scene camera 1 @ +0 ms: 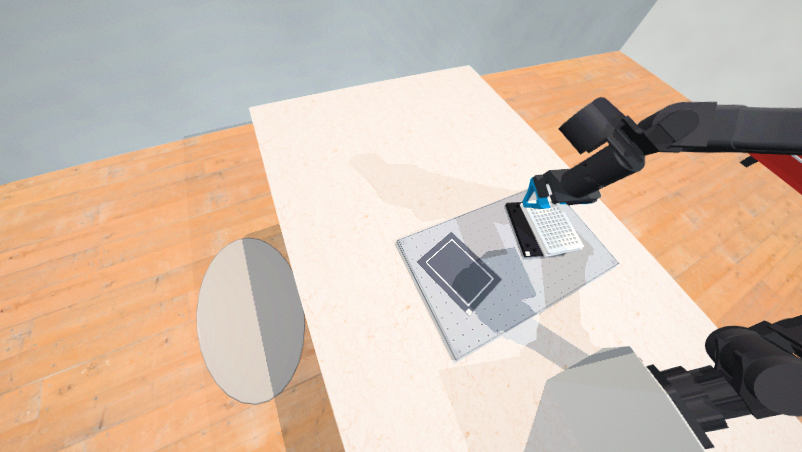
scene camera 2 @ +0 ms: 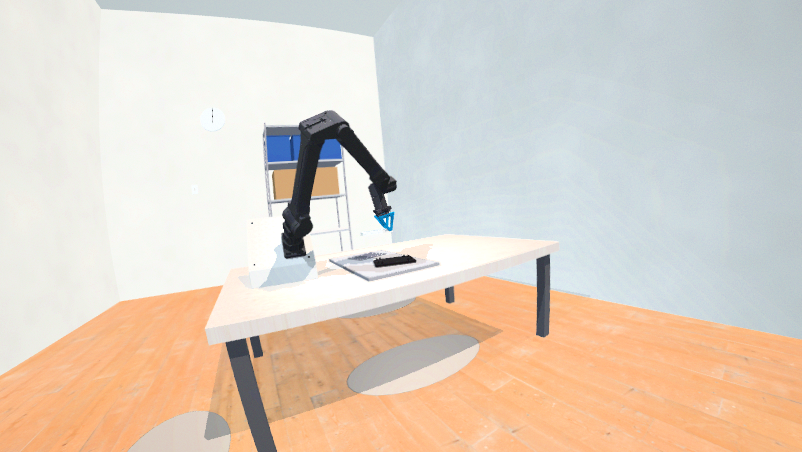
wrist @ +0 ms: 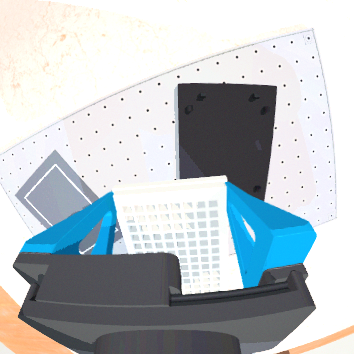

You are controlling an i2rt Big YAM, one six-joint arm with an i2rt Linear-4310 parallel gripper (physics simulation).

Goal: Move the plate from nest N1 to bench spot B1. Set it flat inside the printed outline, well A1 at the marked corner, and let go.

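Seen in the pictures: gripper, between the fingertips: [scene camera 1: 539, 202] [scene camera 2: 388, 229] [wrist: 168, 193]; arm's base, origin of its link: [scene camera 1: 669, 402] [scene camera 2: 293, 245].
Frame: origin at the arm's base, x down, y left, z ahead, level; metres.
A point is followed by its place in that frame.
My gripper [scene camera 1: 545, 204] @(x -0.011, y -0.011, z 0.406 m) [scene camera 2: 387, 226] @(x -0.011, y -0.011, z 0.406 m) [wrist: 168, 193] @(x -0.011, y -0.011, z 0.406 m) is shut on the white well plate [scene camera 1: 556, 229] @(x -0.009, y -0.007, z 0.337 m) [wrist: 175, 220] @(x -0.016, y -0.011, z 0.386 m), its blue fingers at the plate's two sides near one end. The plate looks about level and is held in the air, well above the board. In the scene camera 1 view it overlaps the right part of the black nest N1 [scene camera 1: 519, 230] @(x 0.109, y -0.021, z 0.395 m) [scene camera 2: 394, 261] @(x 0.109, y -0.112, z 0.376 m) [wrist: 227, 130] @(x 0.109, y -0.081, z 0.413 m), which is empty. Spot B1's white outline [scene camera 1: 447, 283] @(x 0.120, y 0.224, z 0.335 m) [wrist: 40, 181] @(x 0.119, y 0.203, z 0.416 m) lies on a dark pad, apart from the plate. Its marked corner [scene camera 1: 468, 311] @(x 0.119, y 0.207, z 0.260 m) shows a white square. Well A1 cannot be made out.
The perforated grey board [scene camera 1: 412, 252] @(x 0.121, y 0.272, z 0.435 m) [scene camera 2: 367, 275] @(x 0.121, y -0.207, z 0.228 m) [wrist: 300, 150] @(x 0.121, y -0.181, z 0.358 m) bears the nest and the pad on the table [scene camera 1: 336, 185] @(x 0.134, y 0.398, z 0.702 m) [scene camera 2: 494, 252] @(x 0.134, y -0.218, z 0.816 m). A pale upright panel [scene camera 2: 258, 241] @(x -0.029, y 0.028, z -0.135 m) stands by the arm's base. A shelf unit with blue and brown boxes is behind the table.
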